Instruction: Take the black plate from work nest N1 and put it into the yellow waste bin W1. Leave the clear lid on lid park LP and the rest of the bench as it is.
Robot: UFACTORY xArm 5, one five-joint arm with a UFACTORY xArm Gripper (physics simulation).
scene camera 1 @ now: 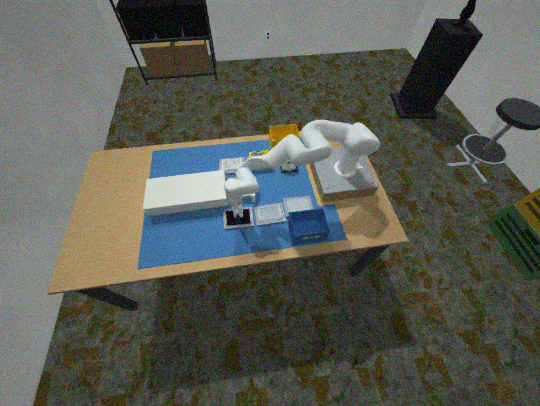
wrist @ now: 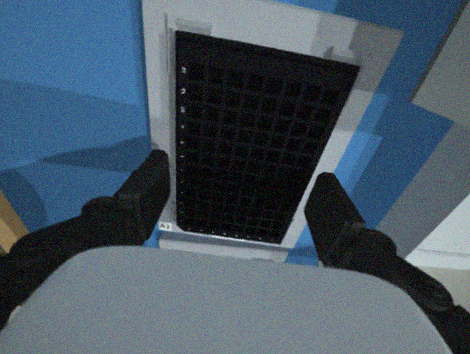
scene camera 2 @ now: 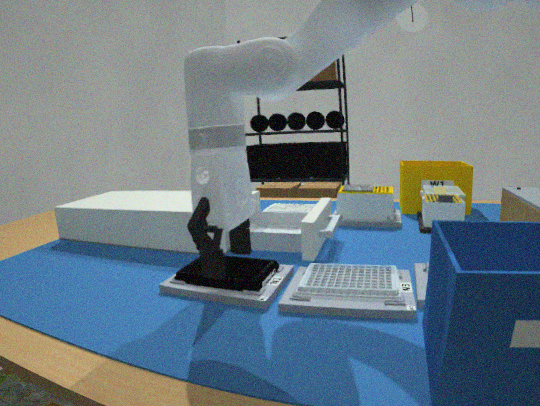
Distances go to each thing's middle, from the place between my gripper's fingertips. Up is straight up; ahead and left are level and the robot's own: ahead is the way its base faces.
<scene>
Now: hand 1 cm above the black plate (scene camera 2: 252, 274). Also, from my hand: drawer (scene camera 2: 305, 233): 18 cm to the right, 5 cm ahead, 1 cm above.
</scene>
